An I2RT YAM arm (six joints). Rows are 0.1 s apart.
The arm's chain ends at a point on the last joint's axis. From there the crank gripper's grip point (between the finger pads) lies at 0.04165 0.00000 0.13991 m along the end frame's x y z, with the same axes.
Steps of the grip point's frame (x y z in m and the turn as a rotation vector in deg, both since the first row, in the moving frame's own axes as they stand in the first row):
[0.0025 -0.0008 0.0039 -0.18 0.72 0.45]
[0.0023 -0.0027 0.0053 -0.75 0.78 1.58]
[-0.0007 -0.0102 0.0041 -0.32 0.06 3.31]
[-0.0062 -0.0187 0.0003 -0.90 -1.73 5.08]
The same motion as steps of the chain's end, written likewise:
[0.0007 -0.0016 0.0044 -0.18 0.72 0.45]
[0.0004 -0.0057 0.0059 -0.75 0.78 1.58]
[-0.0008 -0.0134 0.0042 -0.32 0.06 3.31]
[-0.0017 -0.0244 -0.0008 -0.90 -1.73 5.08]

